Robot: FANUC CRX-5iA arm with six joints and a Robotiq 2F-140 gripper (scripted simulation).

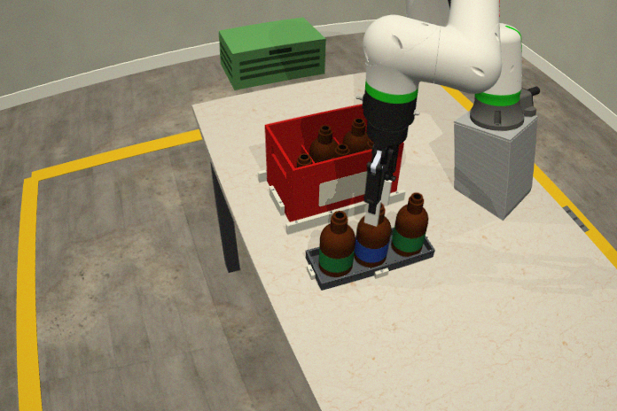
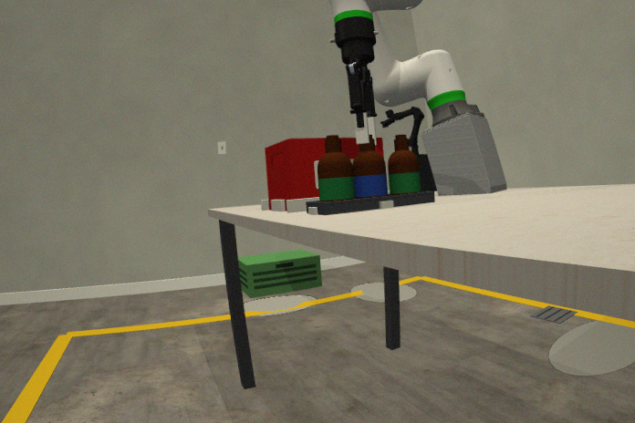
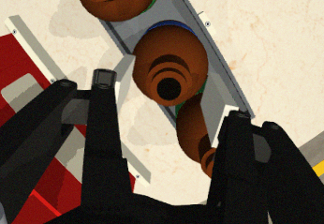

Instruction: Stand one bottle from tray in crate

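The glass bottle is 90 mm below my hand. From my hand the other things lie so: grey tray: 160 mm below; red crate: 30 mm behind, 240 mm to the right, 90 mm below.
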